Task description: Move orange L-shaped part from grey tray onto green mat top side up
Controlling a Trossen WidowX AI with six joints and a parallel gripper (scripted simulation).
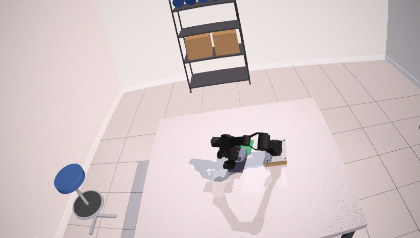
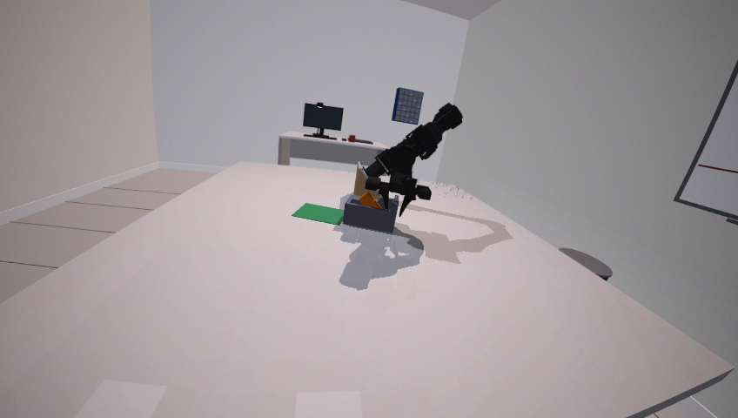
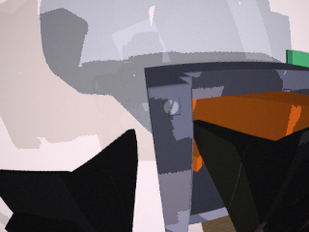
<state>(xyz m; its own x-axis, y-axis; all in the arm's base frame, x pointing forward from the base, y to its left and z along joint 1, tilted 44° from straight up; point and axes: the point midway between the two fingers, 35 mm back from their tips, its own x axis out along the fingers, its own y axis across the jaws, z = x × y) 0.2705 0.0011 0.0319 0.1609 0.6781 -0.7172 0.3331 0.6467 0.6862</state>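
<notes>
Now: gripper tip 40 mm to the left of the orange L-shaped part and 20 mm past it. From my gripper tip the other things lie so: green mat 210 mm to the right, 80 mm behind, 60 mm below.
</notes>
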